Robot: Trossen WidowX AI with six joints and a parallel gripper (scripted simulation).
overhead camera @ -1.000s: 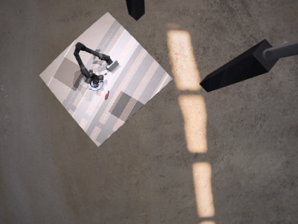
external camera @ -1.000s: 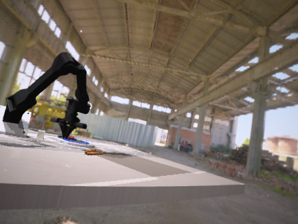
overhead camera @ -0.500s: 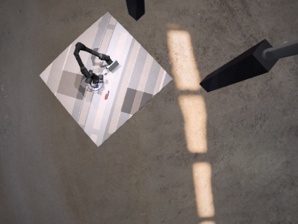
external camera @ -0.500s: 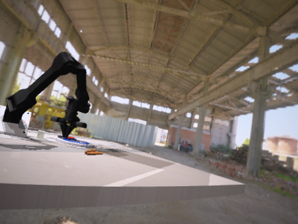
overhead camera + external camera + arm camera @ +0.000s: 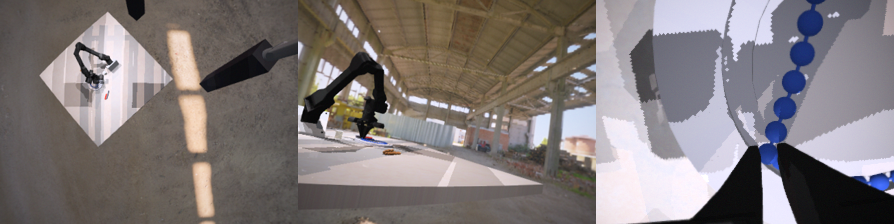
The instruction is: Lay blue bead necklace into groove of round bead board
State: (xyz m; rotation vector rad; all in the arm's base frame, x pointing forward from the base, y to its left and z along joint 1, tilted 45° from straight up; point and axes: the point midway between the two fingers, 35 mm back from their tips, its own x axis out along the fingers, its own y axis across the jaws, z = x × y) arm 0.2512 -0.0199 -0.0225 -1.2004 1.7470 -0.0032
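Now: gripper tip 6 cm short of the round white bead board, 1 cm to the left of it and 1 cm above it. From my gripper tip the other things lie so: small white block (11 cm behind); then red pen-like object (8 cm ahead, 22 cm to the left, 1 cm below).
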